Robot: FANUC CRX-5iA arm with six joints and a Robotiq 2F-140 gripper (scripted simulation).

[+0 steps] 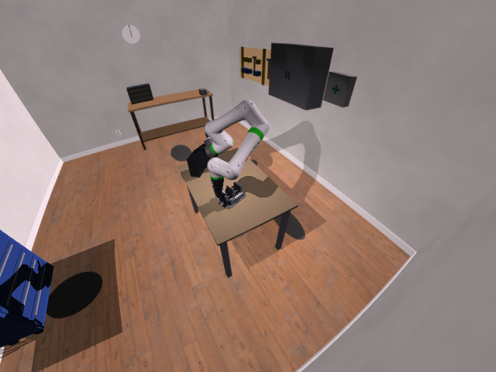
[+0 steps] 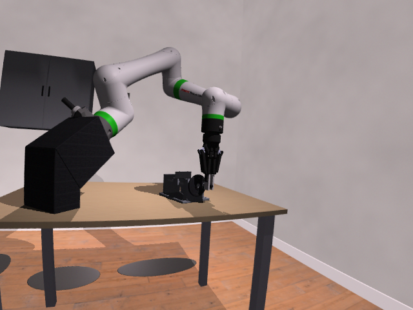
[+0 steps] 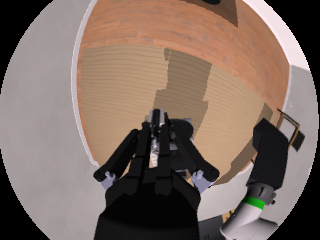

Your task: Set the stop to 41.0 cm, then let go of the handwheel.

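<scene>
My hand is 10 mm past the black handwheel, 10 mm to the right of it and 20 mm above it. From my hand the other things lie so: grey stop (80 mm behind, 120 mm to the left).
</scene>
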